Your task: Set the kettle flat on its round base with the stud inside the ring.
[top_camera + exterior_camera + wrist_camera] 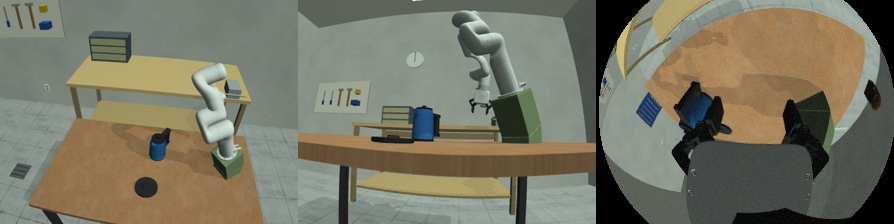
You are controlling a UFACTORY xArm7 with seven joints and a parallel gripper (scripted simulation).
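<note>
My gripper is now 33 cm short of the blue kettle, 9 cm to the right of it and 10 cm above it. Round my hand: round black base: 42 cm ahead, 41 cm to the left, 18 cm below.
</note>
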